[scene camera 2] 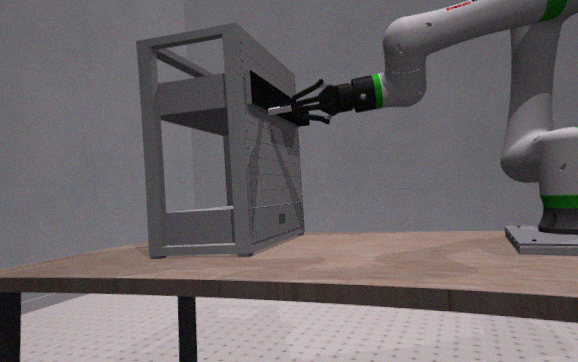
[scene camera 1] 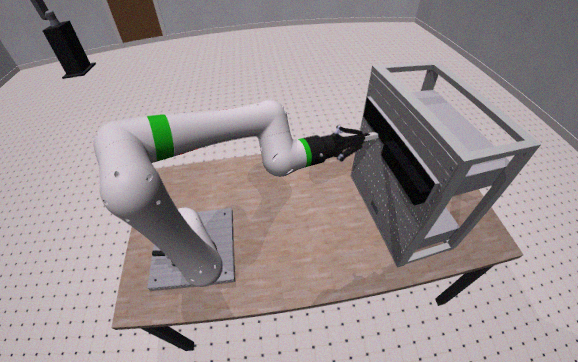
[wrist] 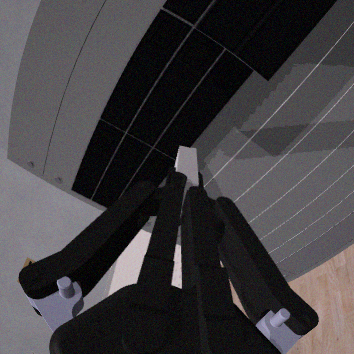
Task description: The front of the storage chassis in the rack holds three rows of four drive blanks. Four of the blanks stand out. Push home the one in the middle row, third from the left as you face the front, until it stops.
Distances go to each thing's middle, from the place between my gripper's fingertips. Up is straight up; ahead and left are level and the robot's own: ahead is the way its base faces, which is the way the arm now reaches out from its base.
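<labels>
My hand: 9 cm above the grey rack (scene camera 2: 261, 152), 17 cm short of it, 7 cm left of it.
</labels>
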